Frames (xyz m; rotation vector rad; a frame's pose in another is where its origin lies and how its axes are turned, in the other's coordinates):
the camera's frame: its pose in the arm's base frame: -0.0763 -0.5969 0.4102 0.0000 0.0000 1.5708
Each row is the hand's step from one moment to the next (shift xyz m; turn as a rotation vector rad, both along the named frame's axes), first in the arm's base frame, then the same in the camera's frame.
Working: the arm's base frame: its pose in the camera's frame: 0.5969 -0.0763 -0.4102 0.0000 0.0000 -1.5708

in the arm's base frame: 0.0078 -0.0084 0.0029 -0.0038 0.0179 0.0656
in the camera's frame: -0.0084 -0.0078 0.0029 0.0179 0.0038 0.0656
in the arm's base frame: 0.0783 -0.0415 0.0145 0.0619 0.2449 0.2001
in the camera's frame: -0.0415 -0.0783 0.0145 0.2449 -0.0619 0.2001
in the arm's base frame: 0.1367 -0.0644 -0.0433 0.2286 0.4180 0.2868
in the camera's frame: -0.0644 -0.1367 -0.0433 0.4180 -0.2286 0.2868
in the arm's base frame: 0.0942 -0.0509 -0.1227 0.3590 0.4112 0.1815
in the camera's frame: -0.0509 -0.0942 -0.1227 0.4112 -0.3590 0.1815
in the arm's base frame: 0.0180 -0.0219 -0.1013 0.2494 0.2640 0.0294
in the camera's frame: -0.0219 -0.0180 -0.1013 0.2640 -0.2494 0.0294
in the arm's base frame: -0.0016 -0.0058 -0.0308 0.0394 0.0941 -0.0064
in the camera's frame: -0.0058 0.0016 -0.0308 0.0941 -0.0394 -0.0064
